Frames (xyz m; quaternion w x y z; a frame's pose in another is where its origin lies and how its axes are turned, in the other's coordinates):
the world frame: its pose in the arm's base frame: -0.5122 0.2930 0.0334 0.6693 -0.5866 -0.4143 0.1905
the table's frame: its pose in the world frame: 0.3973 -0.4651 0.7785 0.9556 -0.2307 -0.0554 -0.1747
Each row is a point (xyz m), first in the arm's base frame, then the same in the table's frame.
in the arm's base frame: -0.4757 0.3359 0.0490
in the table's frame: -0.6064 0.5977 -0.4681
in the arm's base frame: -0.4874 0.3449 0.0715
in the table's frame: -0.5903 0.5763 -0.4659
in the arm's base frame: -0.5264 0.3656 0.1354
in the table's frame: -0.5500 0.5102 -0.4592
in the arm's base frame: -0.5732 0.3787 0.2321
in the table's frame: -0.4983 0.4155 -0.4681
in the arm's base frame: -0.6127 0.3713 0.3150
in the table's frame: -0.4675 0.3311 -0.4883
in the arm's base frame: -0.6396 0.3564 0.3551
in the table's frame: -0.4635 0.2823 -0.5007
